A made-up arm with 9 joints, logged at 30 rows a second.
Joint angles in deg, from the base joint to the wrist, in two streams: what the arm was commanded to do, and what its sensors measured. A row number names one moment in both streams.
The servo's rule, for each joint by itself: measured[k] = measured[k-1] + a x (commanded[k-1-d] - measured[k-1]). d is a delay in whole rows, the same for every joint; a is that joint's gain. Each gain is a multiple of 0.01, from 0.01 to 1. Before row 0 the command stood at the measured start. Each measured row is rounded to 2 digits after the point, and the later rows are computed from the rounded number. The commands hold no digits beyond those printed.
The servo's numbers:
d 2
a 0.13 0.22 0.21 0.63 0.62 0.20 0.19 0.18 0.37
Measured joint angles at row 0: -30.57 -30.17 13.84 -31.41 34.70 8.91 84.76 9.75 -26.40
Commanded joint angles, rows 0 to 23: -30.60 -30.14 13.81 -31.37 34.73 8.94 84.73 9.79 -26.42; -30.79 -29.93 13.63 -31.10 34.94 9.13 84.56 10.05 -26.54; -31.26 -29.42 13.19 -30.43 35.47 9.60 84.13 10.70 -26.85; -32.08 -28.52 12.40 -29.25 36.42 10.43 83.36 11.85 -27.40; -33.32 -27.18 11.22 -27.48 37.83 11.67 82.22 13.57 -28.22; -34.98 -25.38 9.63 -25.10 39.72 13.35 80.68 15.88 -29.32; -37.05 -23.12 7.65 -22.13 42.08 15.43 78.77 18.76 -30.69; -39.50 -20.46 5.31 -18.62 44.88 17.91 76.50 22.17 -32.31; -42.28 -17.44 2.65 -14.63 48.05 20.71 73.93 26.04 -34.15; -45.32 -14.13 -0.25 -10.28 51.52 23.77 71.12 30.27 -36.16; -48.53 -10.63 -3.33 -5.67 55.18 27.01 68.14 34.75 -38.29; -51.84 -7.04 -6.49 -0.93 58.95 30.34 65.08 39.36 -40.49; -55.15 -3.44 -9.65 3.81 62.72 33.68 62.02 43.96 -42.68; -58.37 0.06 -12.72 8.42 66.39 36.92 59.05 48.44 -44.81; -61.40 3.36 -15.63 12.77 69.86 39.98 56.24 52.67 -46.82; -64.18 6.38 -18.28 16.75 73.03 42.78 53.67 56.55 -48.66; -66.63 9.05 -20.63 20.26 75.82 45.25 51.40 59.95 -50.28; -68.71 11.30 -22.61 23.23 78.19 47.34 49.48 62.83 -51.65; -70.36 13.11 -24.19 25.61 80.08 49.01 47.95 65.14 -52.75; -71.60 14.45 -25.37 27.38 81.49 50.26 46.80 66.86 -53.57; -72.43 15.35 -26.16 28.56 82.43 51.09 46.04 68.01 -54.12; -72.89 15.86 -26.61 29.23 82.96 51.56 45.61 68.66 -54.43; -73.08 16.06 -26.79 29.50 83.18 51.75 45.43 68.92 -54.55; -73.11 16.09 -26.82 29.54 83.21 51.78 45.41 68.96 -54.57
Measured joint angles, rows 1 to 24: -30.57 -30.17 13.84 -31.41 34.70 8.91 84.76 9.75 -26.40; -30.57 -30.17 13.84 -31.41 34.70 8.91 84.76 9.75 -26.40; -30.57 -30.16 13.83 -31.38 34.72 8.92 84.75 9.76 -26.41; -30.60 -30.11 13.79 -31.20 34.86 8.96 84.71 9.81 -26.46; -30.69 -29.96 13.66 -30.71 35.24 9.09 84.60 9.97 -26.60; -30.87 -29.64 13.40 -29.79 35.97 9.36 84.36 10.31 -26.90; -31.19 -29.10 12.94 -28.33 37.12 9.82 83.95 10.90 -27.39; -31.68 -28.28 12.24 -26.30 38.73 10.53 83.33 11.80 -28.10; -32.38 -27.14 11.28 -23.67 40.81 11.51 82.46 13.05 -29.06; -33.31 -25.67 10.03 -20.49 43.33 12.79 81.33 14.69 -30.26; -34.48 -23.86 8.48 -16.80 46.26 14.37 79.92 16.73 -31.70; -35.89 -21.72 6.65 -12.69 49.52 16.25 78.25 19.17 -33.35; -37.53 -19.28 4.55 -8.27 53.03 18.40 76.33 21.97 -35.18; -39.39 -16.59 2.23 -3.65 56.70 20.79 74.19 25.10 -37.14; -41.44 -13.70 -0.26 1.05 60.43 23.37 71.88 28.49 -39.19; -43.64 -10.67 -2.88 5.69 64.13 26.08 69.44 32.08 -41.27; -45.95 -7.58 -5.56 10.15 67.68 28.86 66.93 35.79 -43.32; -48.32 -4.51 -8.23 14.31 71.00 31.64 64.41 39.53 -45.30; -50.70 -1.53 -10.83 18.06 73.99 34.36 61.94 43.21 -47.14; -53.04 1.29 -13.30 21.32 76.59 36.96 59.57 46.74 -48.81; -55.29 3.89 -15.59 24.02 78.75 39.37 57.36 50.05 -50.27; -57.41 6.21 -17.64 26.14 80.45 41.55 55.35 53.08 -51.49; -59.36 8.22 -19.43 27.66 81.68 43.46 53.58 55.77 -52.46; -61.12 9.90 -20.94 28.65 82.47 45.08 52.07 58.09 -53.19
